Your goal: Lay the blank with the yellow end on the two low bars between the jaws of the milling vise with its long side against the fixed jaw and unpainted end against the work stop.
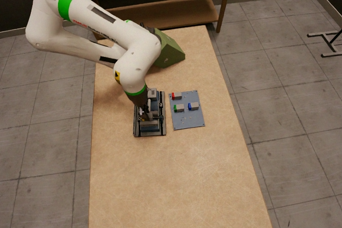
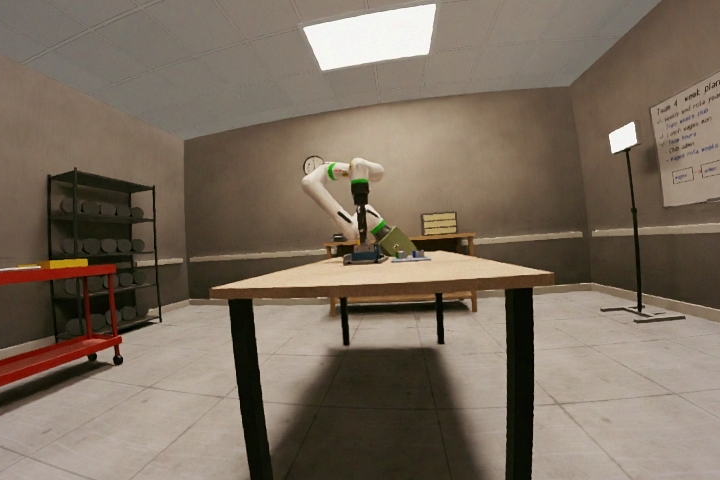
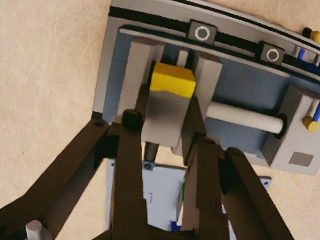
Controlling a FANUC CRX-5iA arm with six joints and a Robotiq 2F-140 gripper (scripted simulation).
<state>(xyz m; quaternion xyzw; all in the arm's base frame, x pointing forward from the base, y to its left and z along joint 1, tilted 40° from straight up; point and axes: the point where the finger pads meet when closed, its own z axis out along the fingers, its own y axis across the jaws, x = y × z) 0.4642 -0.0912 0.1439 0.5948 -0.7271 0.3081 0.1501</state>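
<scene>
The fixed jaw lies 3 cm ahead of my hand and 6 cm below it. The rest, counted from my hand: green-ended blank: 4 cm behind, 20 cm to the left, 12 cm below; hose end block: 16 cm behind, 5 cm to the left, 6 cm below; work stop: 1 cm ahead, 5 cm to the left, 5 cm below.
</scene>
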